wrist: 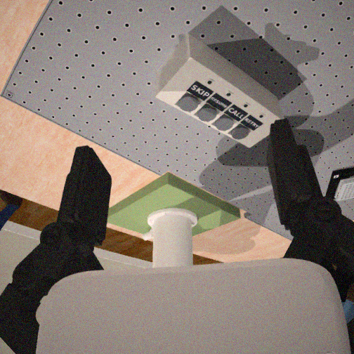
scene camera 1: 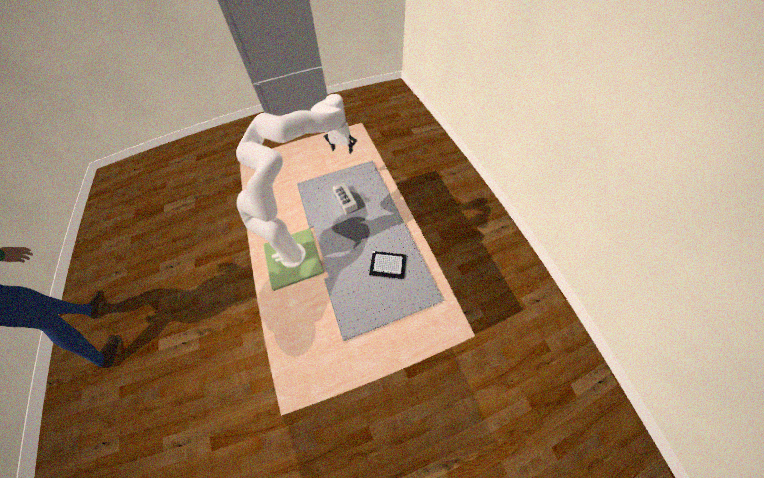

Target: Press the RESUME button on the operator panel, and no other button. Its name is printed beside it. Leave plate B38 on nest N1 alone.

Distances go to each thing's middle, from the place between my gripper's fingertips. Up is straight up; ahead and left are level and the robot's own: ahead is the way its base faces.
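Labels:
The operator panel (wrist: 192, 67) is there for me to see, 14 cm to the right of my hand, 5 cm behind it and 20 cm below it.

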